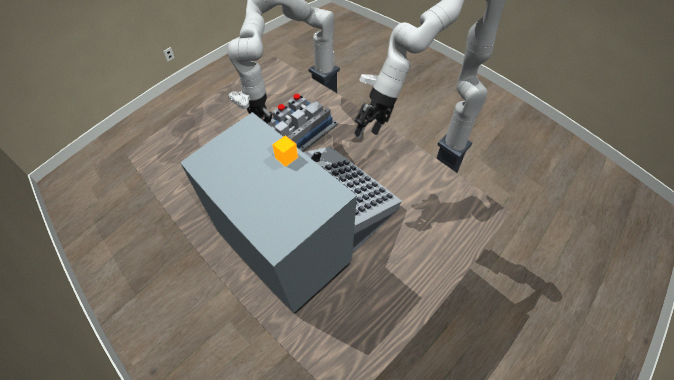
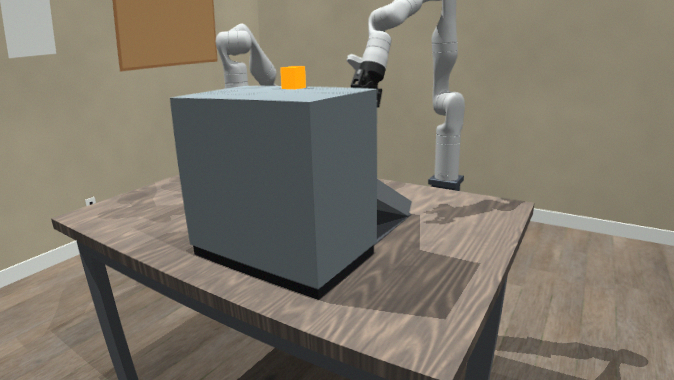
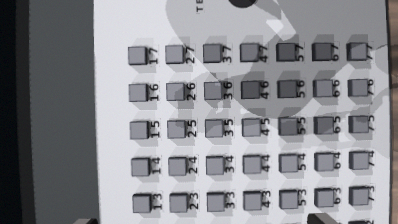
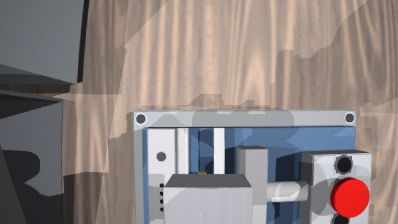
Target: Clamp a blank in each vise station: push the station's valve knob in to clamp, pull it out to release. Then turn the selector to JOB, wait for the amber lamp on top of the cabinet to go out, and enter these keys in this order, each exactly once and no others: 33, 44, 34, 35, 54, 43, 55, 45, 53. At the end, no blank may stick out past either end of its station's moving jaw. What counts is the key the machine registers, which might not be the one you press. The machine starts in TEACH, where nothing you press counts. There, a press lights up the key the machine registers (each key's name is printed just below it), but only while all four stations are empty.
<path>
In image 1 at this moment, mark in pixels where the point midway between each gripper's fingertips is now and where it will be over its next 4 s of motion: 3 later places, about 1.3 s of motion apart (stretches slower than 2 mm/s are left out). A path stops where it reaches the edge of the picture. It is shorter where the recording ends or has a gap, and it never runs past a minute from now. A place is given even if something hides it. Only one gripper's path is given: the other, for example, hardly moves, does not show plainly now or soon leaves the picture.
The left gripper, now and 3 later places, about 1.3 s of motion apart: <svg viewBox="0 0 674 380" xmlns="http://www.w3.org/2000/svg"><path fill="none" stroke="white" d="M365 135L327 142L318 151L316 157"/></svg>
</path>
